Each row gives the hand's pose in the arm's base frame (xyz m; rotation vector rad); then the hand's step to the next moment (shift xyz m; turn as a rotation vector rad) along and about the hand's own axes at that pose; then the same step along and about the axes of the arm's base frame.
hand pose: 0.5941 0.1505 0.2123 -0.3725 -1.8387 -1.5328
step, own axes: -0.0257 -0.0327 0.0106 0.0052 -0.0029 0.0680
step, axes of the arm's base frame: -0.0055 0.0070 -0.0420 -0.0279 0.0623 -0.0021
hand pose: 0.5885 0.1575 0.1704 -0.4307 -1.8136 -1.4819
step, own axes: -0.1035 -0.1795 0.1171 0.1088 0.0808 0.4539
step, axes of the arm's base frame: -0.0892 0.0806 -0.2054 -0.1690 0.4290 0.1084
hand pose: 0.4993 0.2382 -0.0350 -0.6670 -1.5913 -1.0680
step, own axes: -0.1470 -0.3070 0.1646 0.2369 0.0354 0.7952
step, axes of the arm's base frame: -0.2916 0.0248 -0.2394 -0.3988 0.6998 0.2022
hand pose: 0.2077 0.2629 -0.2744 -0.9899 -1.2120 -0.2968
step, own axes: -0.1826 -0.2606 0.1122 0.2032 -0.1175 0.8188
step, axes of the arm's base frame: -0.3146 -0.1167 -0.0349 -0.5289 0.6208 0.2457
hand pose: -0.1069 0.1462 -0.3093 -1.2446 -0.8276 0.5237
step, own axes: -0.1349 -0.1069 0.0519 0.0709 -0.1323 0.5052
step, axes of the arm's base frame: -0.1325 -0.0972 0.0728 -0.3648 0.3266 0.1949
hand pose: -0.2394 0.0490 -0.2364 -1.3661 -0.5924 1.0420
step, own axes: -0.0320 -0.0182 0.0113 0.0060 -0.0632 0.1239
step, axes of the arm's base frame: -0.0197 -0.0199 0.0264 -0.0870 0.0737 0.0799
